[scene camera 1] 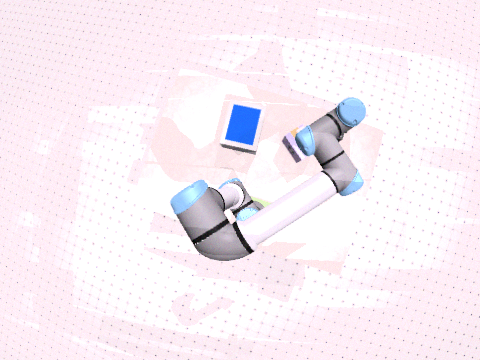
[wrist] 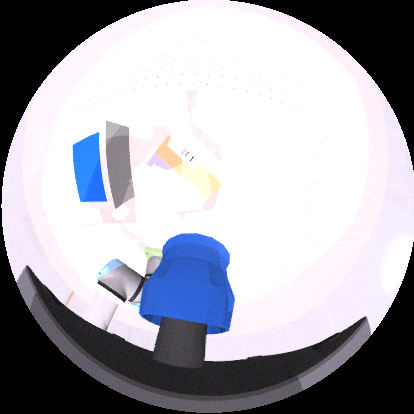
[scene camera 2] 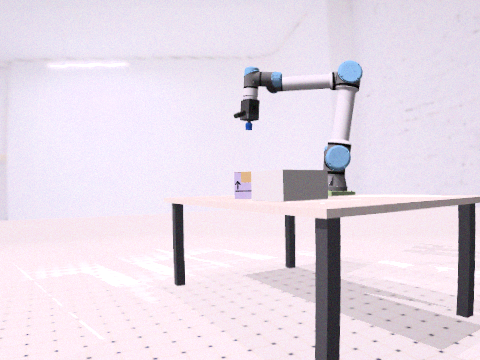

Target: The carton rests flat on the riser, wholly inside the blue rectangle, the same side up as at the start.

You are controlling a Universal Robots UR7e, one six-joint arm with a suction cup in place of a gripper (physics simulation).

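Frame: origin at the arm's base, x back, y left, z down, level; millimetres.
Seen in the pictures: hand, tool point: (wrist: 194, 260) (scene camera 2: 248, 129); arm's base, link origin: (scene camera 2: 332, 190).
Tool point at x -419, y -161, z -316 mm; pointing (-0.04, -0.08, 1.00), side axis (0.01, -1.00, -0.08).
Pixels of each thing's top centre, then the offset from my tool point to it.
- carton, top centre: (wrist: 187, 167) (scene camera 2: 248, 172) (scene camera 1: 302, 141) dy +34, dx -29, dz +217 mm
- grey-white riser, top centre: (wrist: 85, 170) (scene camera 2: 289, 170) (scene camera 1: 243, 124) dy +358, dx -26, dz +224 mm
- blue rectangle, top centre: (wrist: 85, 170) (scene camera 1: 243, 124) dy +358, dx -26, dz +224 mm
The carton (scene camera 1: 292, 147) (scene camera 2: 242, 191) (wrist: 199, 176) stands on the table, apart from the riser, with a lilac side, an orange and yellow tape strip and a barcode on top. Its arrow points up in scene camera 2; the arm hides part of it in scene camera 1. The grey-white riser (scene camera 1: 239, 148) (scene camera 2: 305, 185) (wrist: 119, 167) bears the blue rectangle (scene camera 1: 243, 125) (wrist: 90, 170) on its top. My gripper (scene camera 2: 248, 126) (wrist: 196, 245), a blue suction cup, points down high above the table and holds nothing. The arm hides it in scene camera 1.
The table (scene camera 2: 327, 212) stands on dark legs. The arm's base sits on a green plate (scene camera 2: 345, 193) (wrist: 152, 251). In scene camera 1, the forearm (scene camera 1: 295, 210) stretches over the table beside the riser.
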